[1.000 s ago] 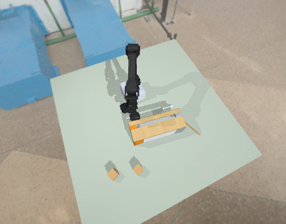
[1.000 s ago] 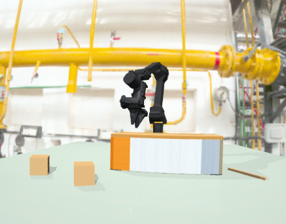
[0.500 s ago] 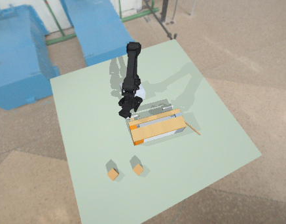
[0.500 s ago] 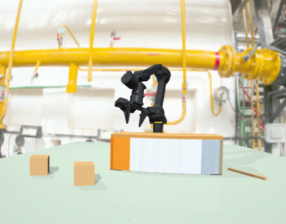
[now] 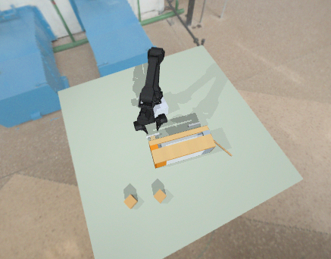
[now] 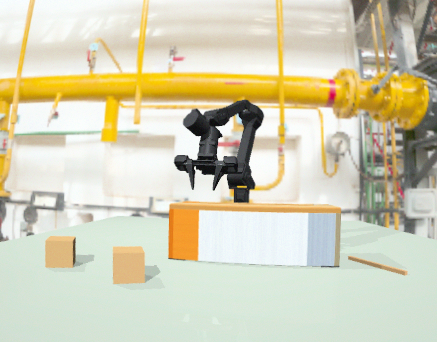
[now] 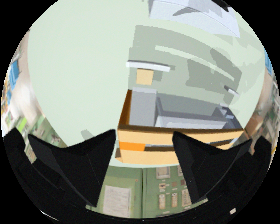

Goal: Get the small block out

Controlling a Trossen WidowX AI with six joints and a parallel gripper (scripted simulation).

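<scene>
Right now the tan block is 1 cm behind my gripper tip and 15 cm below it. The rest, counted from my gripper tip: thin wooden stick: 18 cm ahead, 43 cm to the left, 16 cm below; then box: 7 cm ahead, 15 cm to the left, 10 cm below.
</scene>
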